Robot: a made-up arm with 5 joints.
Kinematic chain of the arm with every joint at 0, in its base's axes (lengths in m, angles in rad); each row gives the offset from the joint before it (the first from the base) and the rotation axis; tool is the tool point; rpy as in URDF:
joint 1: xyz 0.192 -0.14 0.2 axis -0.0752 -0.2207 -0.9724
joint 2: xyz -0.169 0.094 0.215 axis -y
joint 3: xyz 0.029 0.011 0 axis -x
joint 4: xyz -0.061 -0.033 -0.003 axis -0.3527 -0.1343 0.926
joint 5: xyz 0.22 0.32 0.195 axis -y
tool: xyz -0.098 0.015 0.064 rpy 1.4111 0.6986 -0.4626
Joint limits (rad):
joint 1: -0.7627..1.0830
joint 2: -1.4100..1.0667
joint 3: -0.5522..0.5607
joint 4: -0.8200..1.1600
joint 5: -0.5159..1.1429
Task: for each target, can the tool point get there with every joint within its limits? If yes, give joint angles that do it. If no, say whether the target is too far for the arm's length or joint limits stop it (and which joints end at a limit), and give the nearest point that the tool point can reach.
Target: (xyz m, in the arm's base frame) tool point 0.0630 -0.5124 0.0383
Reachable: no: joint limits stop it (at a limit: joint 1, joint 2, joint 3, joint 4, joint 5) | nearest point 0.2156 -0.3113 0.1786 | short by 0.289 m
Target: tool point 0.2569 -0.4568 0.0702
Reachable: no: joint limits stop it (at a limit: joint 2, joint 3, joint 4, joint 5) | nearest point 0.2326 -0.3078 0.1765 | short by 0.185 m
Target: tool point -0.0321 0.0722 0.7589
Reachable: yes | joints -0.4965 -0.1443 -0.4632 0.2853 0.3904
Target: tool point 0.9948 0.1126 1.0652
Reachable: no: too far | nearest point 0.5116 0.1097 0.6877 | short by 0.613 m
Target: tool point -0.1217 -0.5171 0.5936
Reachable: no: joint limits stop it (at a limit: joint 1, joint 2, joint 3) | nearest point -0.2087 -0.2802 0.7584 | short by 0.301 m
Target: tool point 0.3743 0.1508 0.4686
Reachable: yes | joints -0.0694 -0.7622 0.0022 -0.4552 -0.0513
